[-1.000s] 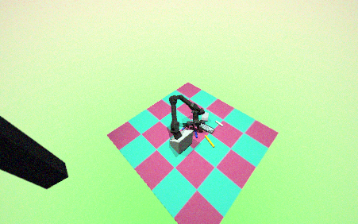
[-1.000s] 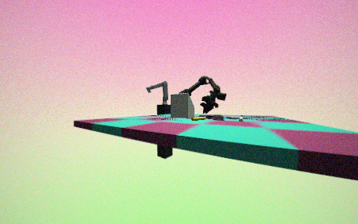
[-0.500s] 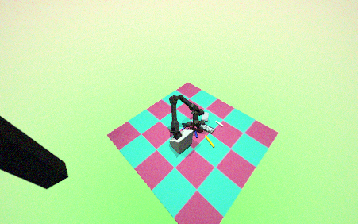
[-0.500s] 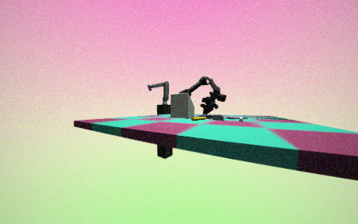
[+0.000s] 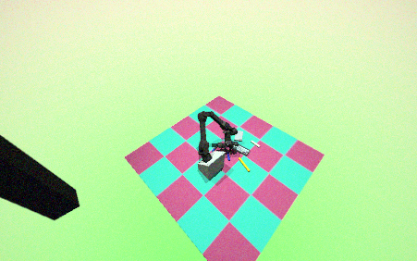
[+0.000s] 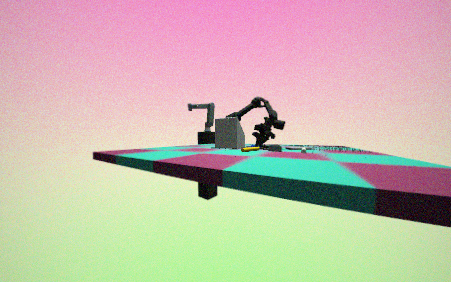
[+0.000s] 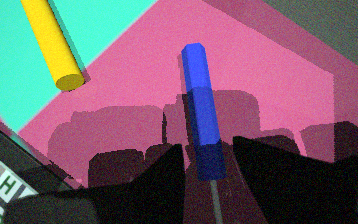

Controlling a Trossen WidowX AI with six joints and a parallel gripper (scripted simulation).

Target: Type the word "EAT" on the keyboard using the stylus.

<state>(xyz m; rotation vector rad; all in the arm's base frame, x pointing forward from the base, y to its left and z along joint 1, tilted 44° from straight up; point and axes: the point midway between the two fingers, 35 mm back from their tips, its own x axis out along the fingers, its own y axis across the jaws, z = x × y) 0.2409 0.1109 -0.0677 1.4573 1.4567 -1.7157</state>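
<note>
My gripper tip is 1 cm to the right of the blue stylus and 1 cm above it. Also, from my gripper tip: yellow rod: 3 cm ahead, 17 cm to the right, 1 cm below; then white piece: 28 cm ahead, 8 cm to the right, 1 cm below.
</note>
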